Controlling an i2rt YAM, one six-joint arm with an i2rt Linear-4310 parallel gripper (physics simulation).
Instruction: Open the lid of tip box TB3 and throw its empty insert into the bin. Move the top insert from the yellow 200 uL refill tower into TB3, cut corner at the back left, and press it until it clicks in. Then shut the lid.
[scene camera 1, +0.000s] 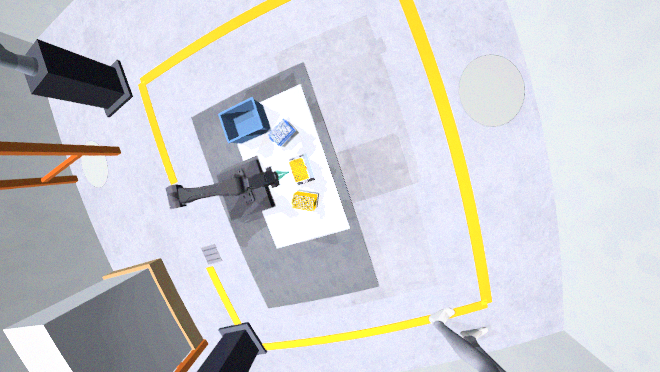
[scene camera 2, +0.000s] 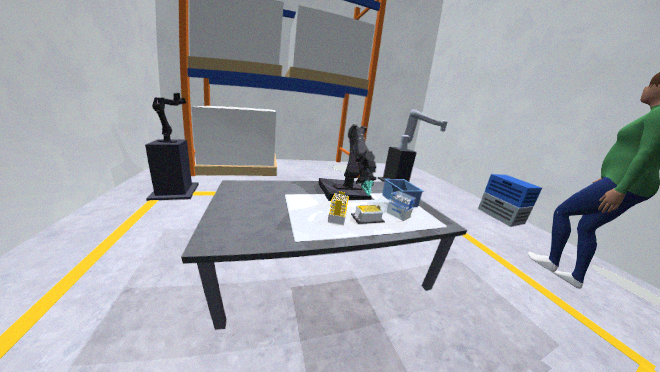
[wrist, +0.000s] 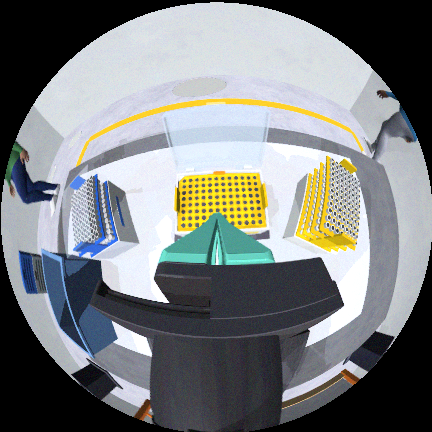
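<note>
Tip box TB3 stands in the middle of the white mat. Its clear lid is open, standing up at the far side. An empty yellow insert with dark holes sits in the box. The yellow refill tower, a stack of inserts with tips, stands to the right of the box in the wrist view. The blue bin is at the left there. My gripper is shut with nothing between its green fingertips, on the near side of the box and above the mat.
A blue refill tower stands between the box and the bin. A white mat lies on the dark table. A person stands beyond the table.
</note>
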